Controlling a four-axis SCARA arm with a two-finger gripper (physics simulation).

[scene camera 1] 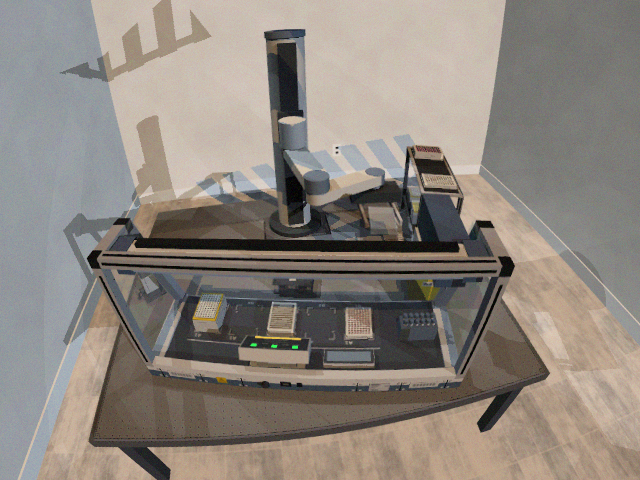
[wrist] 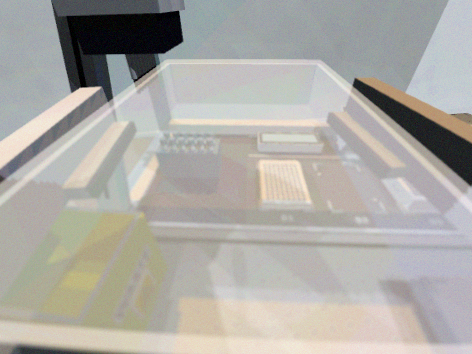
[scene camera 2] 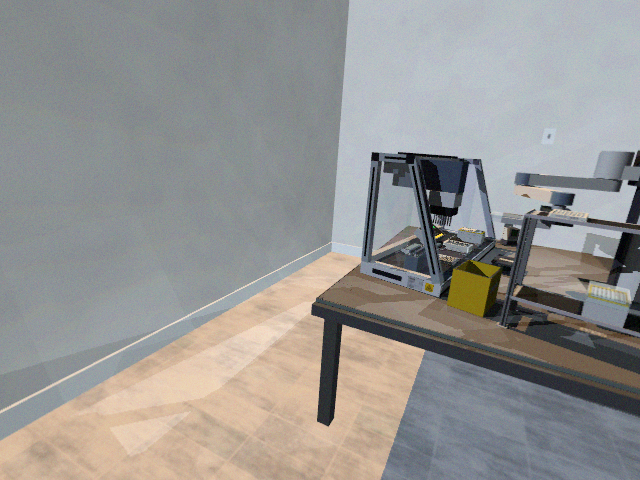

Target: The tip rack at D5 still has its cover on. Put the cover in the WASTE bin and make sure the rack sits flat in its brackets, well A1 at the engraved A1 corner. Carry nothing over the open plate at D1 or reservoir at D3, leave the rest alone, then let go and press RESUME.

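Places are measured from the arm's base along level axes (x ahead, y left, z up), in centimetres.
Pixels of known places: gripper, between the fingertips: (scene camera 1: 384,224) (wrist: 233,104) (scene camera 2: 502,217); arm's base, origin of its link: (scene camera 1: 295,222).
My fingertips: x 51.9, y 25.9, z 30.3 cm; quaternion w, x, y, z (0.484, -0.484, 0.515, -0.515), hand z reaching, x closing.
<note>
For each thing: its top centre in the pictures, then the offset to it from my fingertips. "spot": a spot on its surface instead.
- clear tip-rack cover, centre of its top: (wrist: 238,100) (scene camera 1: 382,217) (scene camera 2: 510,215) dx -2.7, dy +0.2, dz +1.1 cm
- yellow WASTE bin, centre of its top: (wrist: 45,250) (scene camera 2: 478,267) dx +4.7, dy +19.1, dz -15.5 cm
- D3 reservoir, centre of its top: (wrist: 417,175) (scene camera 1: 282,316) (scene camera 2: 458,243) dx +14.9, dy -36.3, dz -21.4 cm
- enclosure's frame, a spot on its surface: (scene camera 1: 299,263) spot: dx +39.2, dy -30.9, dz +20.5 cm
- shelf unit, a spot on its surface: (scene camera 2: 516,263) spot: dx -4.5, dy +31.7, dz -8.3 cm
My gripper (wrist: 233,104) is shut on the clear tip-rack cover (wrist: 245,61), its fingers along the two sides. In the wrist view, the yellow WASTE bin (wrist: 102,267) (scene camera 2: 473,289) shows through the cover at the lower left, beside the enclosure. The gripper is outside the enclosure, behind it in scene camera 1. The yellow-rimmed tip rack (scene camera 1: 208,310) stands at the far left of the deck; whether it sits flat and where A1 lies are too small to tell. The D3 reservoir (scene camera 1: 281,319) and D1 plate (scene camera 1: 358,322) (wrist: 284,183) stand on the deck. No RESUME label is readable.
A tube rack (scene camera 1: 417,326) (wrist: 189,156) stands beside the D1 plate. A box with green lights (scene camera 1: 274,352) and a shallow tray (scene camera 1: 348,357) are at the deck's front. The enclosure's frame (scene camera 1: 299,263) surrounds the deck. A shelf unit (scene camera 2: 516,263) stands beside the bin.
</note>
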